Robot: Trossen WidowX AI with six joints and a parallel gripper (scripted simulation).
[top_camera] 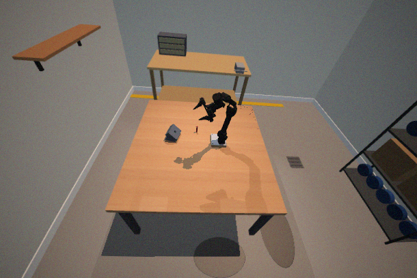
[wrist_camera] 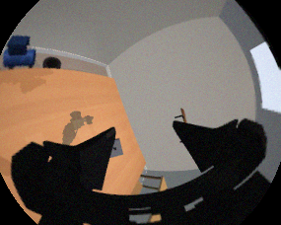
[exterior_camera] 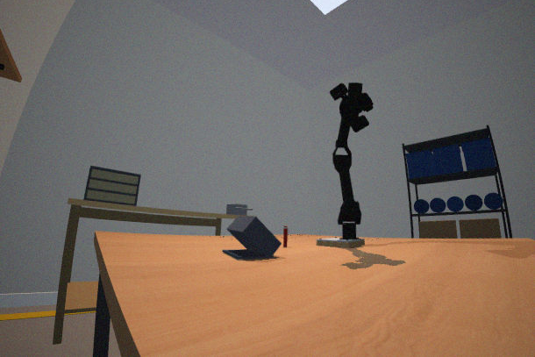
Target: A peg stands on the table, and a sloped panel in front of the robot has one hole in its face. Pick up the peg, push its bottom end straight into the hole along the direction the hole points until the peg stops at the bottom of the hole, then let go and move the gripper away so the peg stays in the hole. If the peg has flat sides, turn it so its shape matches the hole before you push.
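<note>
The red peg lies 5 cm behind my gripper tip, 28 cm to the right of it and 42 cm below it. Also, from my gripper tip: sloped panel 19 cm ahead, 23 cm to the right, 42 cm below.
</note>
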